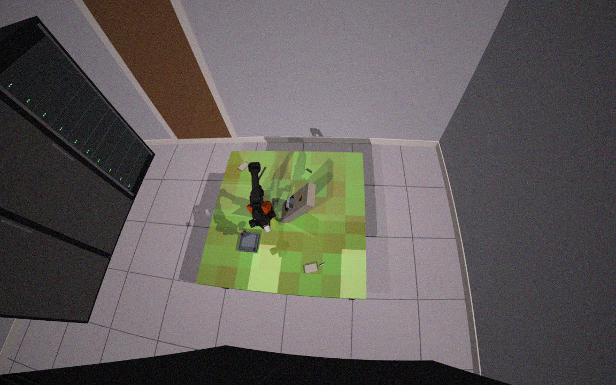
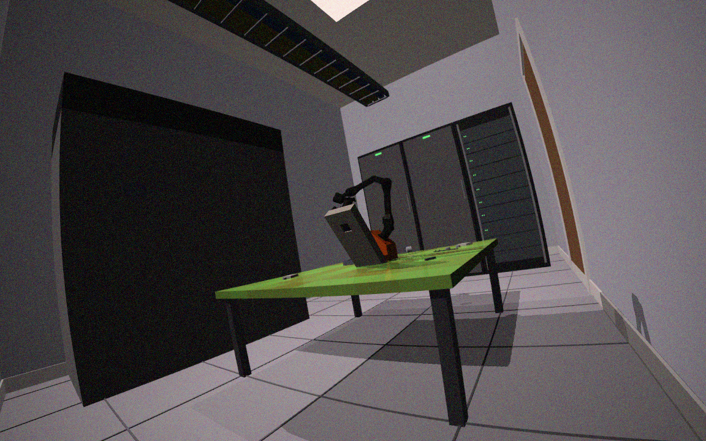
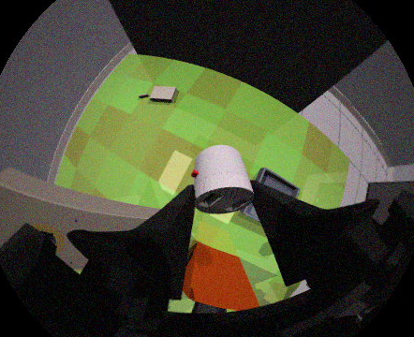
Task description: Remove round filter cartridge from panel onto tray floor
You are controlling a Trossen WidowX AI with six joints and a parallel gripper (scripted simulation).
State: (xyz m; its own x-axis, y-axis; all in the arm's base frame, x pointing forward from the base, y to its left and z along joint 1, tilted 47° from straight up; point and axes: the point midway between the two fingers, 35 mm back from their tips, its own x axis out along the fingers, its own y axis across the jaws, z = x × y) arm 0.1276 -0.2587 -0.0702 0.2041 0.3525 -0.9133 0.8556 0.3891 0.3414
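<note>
Right now my gripper tip is 200 mm past the dark square tray, 40 mm to the left of it and 250 mm above it. Also, from my gripper tip: grey service panel (190 mm ahead, 240 mm to the left, 80 mm below); then round filter cartridge (right at my gripper tip); then small white thing (620 mm behind, 200 mm to the left, 240 mm below).
</note>
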